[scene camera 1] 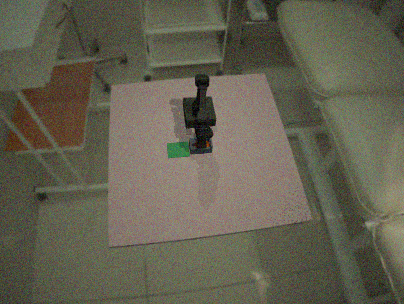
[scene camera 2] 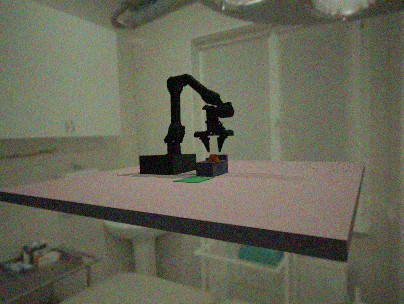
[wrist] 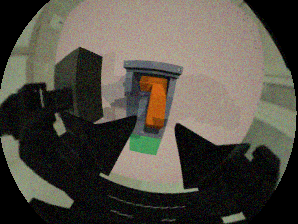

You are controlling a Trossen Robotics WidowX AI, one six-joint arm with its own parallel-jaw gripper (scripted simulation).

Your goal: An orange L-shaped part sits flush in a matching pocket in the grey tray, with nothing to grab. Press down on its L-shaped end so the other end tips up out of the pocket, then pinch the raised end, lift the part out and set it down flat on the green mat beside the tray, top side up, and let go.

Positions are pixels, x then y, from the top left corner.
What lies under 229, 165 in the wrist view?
My gripper.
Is my gripper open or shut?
Open.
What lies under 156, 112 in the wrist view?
An orange L-shaped part.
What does my gripper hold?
Nothing.
